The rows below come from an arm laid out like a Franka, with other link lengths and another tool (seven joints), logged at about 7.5 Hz.
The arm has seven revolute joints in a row. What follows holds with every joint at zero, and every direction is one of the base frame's. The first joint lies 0.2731 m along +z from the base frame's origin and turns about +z. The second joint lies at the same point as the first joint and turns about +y. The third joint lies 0.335 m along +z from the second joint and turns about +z. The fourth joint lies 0.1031 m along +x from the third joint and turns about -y. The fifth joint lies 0.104 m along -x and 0.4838 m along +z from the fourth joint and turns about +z. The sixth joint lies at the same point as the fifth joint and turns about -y. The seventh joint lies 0.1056 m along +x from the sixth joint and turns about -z. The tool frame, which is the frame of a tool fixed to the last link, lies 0.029 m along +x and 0.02 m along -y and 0.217 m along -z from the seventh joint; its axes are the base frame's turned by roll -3.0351, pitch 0 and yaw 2.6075 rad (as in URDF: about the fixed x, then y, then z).
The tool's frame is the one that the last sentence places.
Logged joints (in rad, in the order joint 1, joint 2, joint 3, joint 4, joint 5, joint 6, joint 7), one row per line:
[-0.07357, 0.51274, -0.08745, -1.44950, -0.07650, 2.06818, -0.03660]
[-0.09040, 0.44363, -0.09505, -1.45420, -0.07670, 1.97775, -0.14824]
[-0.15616, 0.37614, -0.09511, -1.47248, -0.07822, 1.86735, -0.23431]
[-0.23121, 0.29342, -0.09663, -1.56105, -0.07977, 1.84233, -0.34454]
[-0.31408, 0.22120, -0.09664, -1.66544, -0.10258, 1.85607, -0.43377]
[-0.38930, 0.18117, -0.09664, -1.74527, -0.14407, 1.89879, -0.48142]
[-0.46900, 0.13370, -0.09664, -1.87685, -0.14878, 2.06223, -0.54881]
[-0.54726, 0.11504, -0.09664, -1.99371, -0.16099, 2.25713, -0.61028]
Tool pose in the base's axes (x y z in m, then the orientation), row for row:
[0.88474, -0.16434, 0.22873, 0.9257, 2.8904, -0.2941]
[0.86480, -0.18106, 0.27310, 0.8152, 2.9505, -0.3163]
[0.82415, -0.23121, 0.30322, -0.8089, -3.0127, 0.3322]
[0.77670, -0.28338, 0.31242, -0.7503, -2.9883, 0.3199]
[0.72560, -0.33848, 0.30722, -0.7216, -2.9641, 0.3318]
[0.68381, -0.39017, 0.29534, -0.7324, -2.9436, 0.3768]
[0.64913, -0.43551, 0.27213, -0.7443, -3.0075, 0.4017]
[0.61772, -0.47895, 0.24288, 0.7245, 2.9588, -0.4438]
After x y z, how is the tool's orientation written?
As a rotation vector, in radians.
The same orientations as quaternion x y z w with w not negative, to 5 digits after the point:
[0.30326, 0.94690, -0.09635, 0.04616]
[0.26477, 0.95829, -0.10273, 0.03212]
[-0.25785, -0.96036, 0.10590, 0.00227]
[-0.24216, -0.96448, 0.10325, 0.02199]
[-0.23500, -0.96528, 0.10805, 0.03646]
[-0.23939, -0.96214, 0.12316, 0.04245]
[-0.23823, -0.96262, 0.12857, 0.00871]
[0.23523, 0.96068, -0.14410, 0.03161]

